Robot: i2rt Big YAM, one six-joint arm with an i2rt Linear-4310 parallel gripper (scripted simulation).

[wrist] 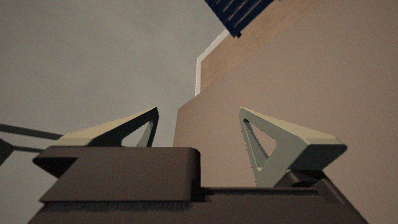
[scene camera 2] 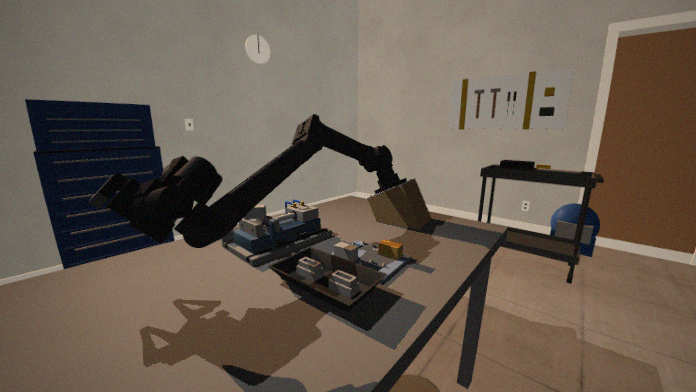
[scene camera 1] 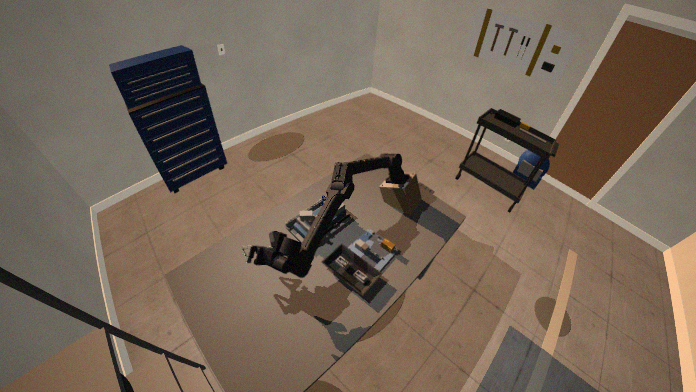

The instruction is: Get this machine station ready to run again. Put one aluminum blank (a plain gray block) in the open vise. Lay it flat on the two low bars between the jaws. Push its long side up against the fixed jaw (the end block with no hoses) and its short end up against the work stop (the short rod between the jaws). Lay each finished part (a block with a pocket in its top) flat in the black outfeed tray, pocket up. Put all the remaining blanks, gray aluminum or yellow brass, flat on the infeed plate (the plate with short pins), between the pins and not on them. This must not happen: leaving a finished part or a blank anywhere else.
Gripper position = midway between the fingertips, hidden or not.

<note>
I see my gripper (scene camera 2: 122, 213).
My gripper shows as well in the wrist view (wrist: 198, 111).
</note>
